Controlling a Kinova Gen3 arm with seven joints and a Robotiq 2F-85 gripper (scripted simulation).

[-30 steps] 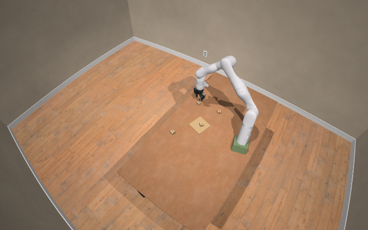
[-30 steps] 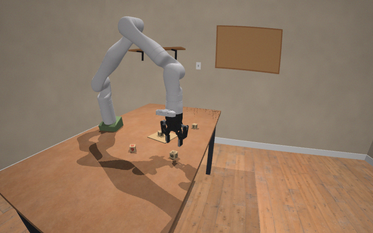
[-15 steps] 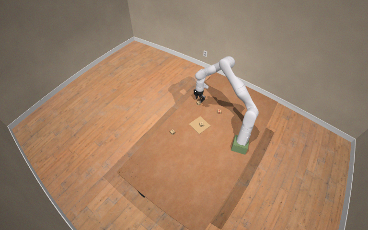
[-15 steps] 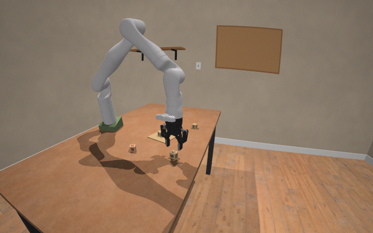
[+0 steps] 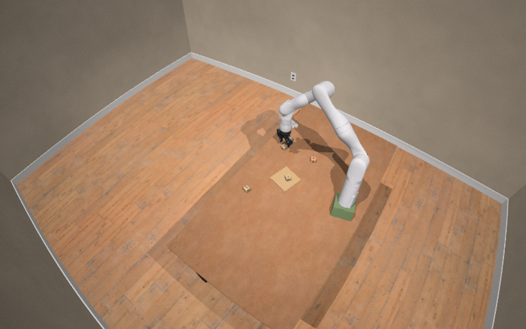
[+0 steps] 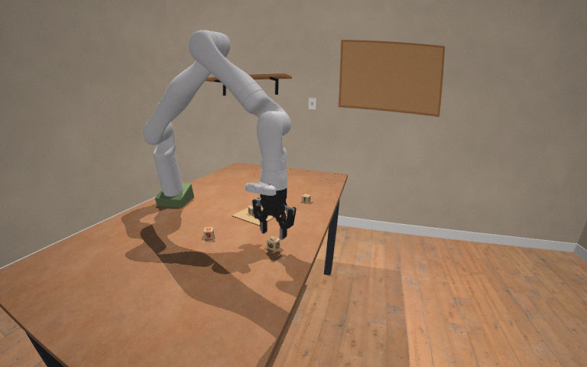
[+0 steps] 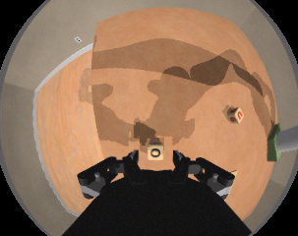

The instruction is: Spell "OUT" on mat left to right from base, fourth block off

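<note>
My hand is 40 mm above the letter block. The rest, counted from my hand: tan mat: 170 mm behind, 190 mm to the left, 50 mm below.
</note>
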